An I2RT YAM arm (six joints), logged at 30 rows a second.
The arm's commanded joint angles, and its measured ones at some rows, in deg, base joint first. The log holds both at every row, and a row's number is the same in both.
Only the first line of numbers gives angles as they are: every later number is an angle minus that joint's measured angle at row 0.
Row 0, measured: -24.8 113.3 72.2 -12.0 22.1 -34.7
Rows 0 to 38, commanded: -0.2 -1.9 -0.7 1.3 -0.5 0.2; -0.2 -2.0 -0.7 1.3 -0.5 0.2; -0.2 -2.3 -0.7 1.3 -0.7 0.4; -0.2 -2.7 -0.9 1.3 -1.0 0.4; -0.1 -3.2 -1.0 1.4 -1.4 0.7; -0.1 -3.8 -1.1 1.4 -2.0 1.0; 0.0 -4.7 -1.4 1.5 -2.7 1.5; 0.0 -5.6 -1.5 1.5 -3.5 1.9; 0.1 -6.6 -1.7 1.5 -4.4 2.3; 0.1 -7.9 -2.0 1.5 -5.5 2.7; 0.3 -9.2 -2.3 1.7 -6.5 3.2; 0.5 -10.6 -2.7 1.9 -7.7 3.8; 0.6 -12.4 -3.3 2.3 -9.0 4.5; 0.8 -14.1 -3.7 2.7 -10.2 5.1; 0.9 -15.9 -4.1 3.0 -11.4 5.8; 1.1 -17.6 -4.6 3.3 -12.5 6.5; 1.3 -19.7 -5.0 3.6 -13.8 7.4; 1.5 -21.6 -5.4 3.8 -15.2 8.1; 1.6 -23.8 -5.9 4.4 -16.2 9.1; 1.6 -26.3 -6.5 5.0 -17.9 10.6; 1.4 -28.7 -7.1 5.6 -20.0 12.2; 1.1 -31.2 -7.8 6.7 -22.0 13.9; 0.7 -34.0 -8.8 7.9 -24.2 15.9; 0.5 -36.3 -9.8 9.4 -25.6 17.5; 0.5 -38.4 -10.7 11.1 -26.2 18.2; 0.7 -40.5 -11.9 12.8 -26.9 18.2; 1.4 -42.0 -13.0 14.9 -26.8 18.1; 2.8 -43.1 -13.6 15.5 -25.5 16.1; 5.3 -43.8 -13.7 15.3 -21.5 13.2; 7.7 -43.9 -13.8 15.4 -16.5 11.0; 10.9 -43.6 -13.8 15.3 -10.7 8.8; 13.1 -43.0 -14.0 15.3 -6.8 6.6; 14.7 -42.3 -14.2 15.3 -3.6 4.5; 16.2 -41.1 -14.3 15.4 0.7 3.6; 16.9 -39.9 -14.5 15.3 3.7 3.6; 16.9 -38.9 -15.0 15.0 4.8 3.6; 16.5 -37.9 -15.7 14.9 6.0 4.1; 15.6 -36.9 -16.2 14.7 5.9 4.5; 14.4 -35.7 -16.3 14.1 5.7 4.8
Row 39, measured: 16.4 -38.0 -14.9 15.0 -1.5 6.2
